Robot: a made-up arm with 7 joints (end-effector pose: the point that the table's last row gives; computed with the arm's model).
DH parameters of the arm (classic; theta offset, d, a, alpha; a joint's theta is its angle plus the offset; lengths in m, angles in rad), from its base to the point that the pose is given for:
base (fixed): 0.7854 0 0.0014 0
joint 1: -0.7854 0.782 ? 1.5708
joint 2: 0 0.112 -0.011 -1.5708
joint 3: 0 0.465 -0.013 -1.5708
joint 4: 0 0.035 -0.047 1.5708
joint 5: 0 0.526 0.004 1.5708
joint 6: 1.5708 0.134 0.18 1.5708
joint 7: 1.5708 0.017 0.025 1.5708
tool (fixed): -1.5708 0.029 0 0
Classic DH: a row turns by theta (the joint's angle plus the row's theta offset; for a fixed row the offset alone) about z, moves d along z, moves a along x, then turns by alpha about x.
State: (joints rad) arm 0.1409 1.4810 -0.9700 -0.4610 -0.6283 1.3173 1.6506
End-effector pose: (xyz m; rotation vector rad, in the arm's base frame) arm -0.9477 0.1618 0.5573 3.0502 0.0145 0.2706
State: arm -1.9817 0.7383 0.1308 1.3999 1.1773 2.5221 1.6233
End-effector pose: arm -0.1453 0.1080 1.4025 2.2835 0.2039 -1.0131
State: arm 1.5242 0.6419 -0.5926 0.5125 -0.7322 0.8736 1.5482
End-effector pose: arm 0.1501 -0.6605 1.7280 0.4458 2.0922 -1.4737
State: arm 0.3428 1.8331 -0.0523 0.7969 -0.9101 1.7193 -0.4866
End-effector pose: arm -0.9893 -0.3566 0.6541 -1.7636 0.1087 0.5713
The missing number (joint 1, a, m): -0.021
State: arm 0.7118 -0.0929 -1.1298 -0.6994 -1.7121 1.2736 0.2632
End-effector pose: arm -0.2910 0.3836 1.5867 -1.3483 0.7293 0.5728
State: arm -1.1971 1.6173 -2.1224 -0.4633 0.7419 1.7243 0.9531
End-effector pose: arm -0.1025 0.9474 0.7063 -1.7486 2.1518 -0.2579
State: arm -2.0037 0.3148 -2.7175 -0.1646 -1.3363 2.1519 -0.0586
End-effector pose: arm -0.1478 0.0103 1.6944 2.5238 0.1601 -1.6064
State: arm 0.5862 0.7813 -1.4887 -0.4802 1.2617 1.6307 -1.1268
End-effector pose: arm -0.7742 -0.3613 1.2816 -2.1132 0.3456 0.6325
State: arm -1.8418 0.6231 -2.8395 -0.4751 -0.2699 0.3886 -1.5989
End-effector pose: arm 0.1503 0.2679 1.8727 1.1611 -1.2575 -1.6484
